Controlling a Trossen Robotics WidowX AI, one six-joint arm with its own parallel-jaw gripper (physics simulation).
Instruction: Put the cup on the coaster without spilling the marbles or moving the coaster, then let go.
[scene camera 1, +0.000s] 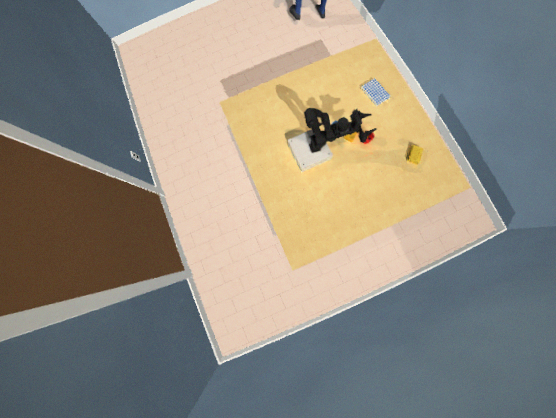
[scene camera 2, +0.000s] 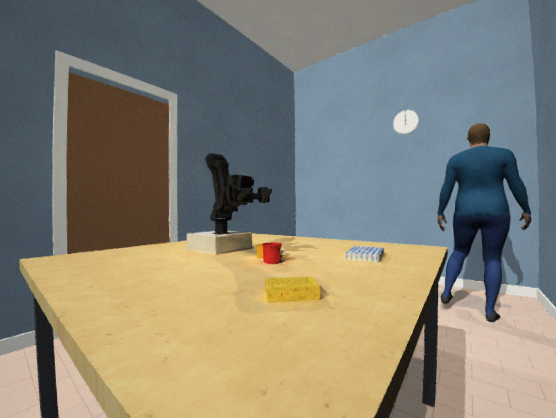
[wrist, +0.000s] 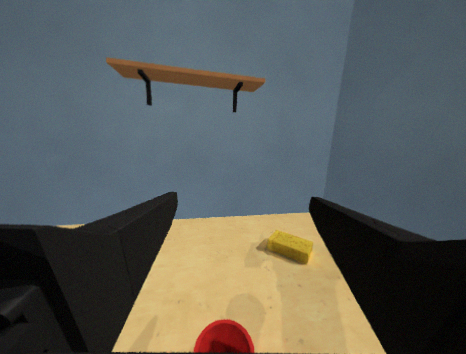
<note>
I see my gripper (scene camera 2: 261, 189).
My gripper also shows in the wrist view (wrist: 244, 200).
</note>
